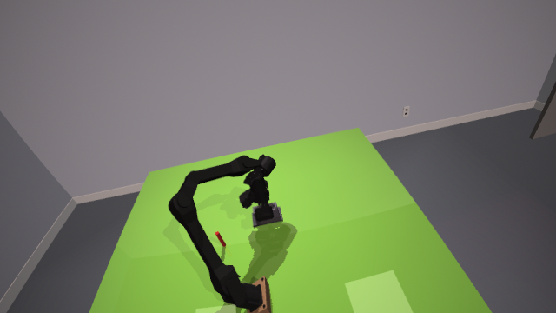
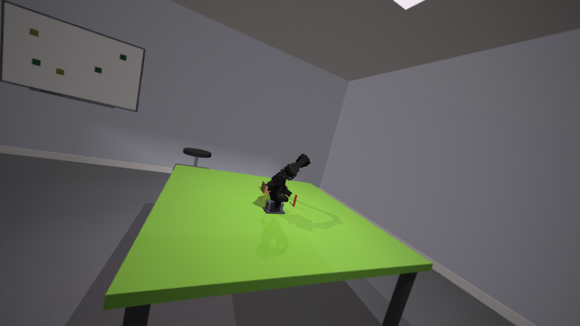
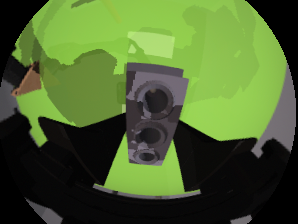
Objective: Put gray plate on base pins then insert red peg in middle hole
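Right now the gray plate is 20 mm above my gripper tip. Round my gripper tip: red peg 190 mm to the left, 90 mm behind, 20 mm above; base 20 mm below.
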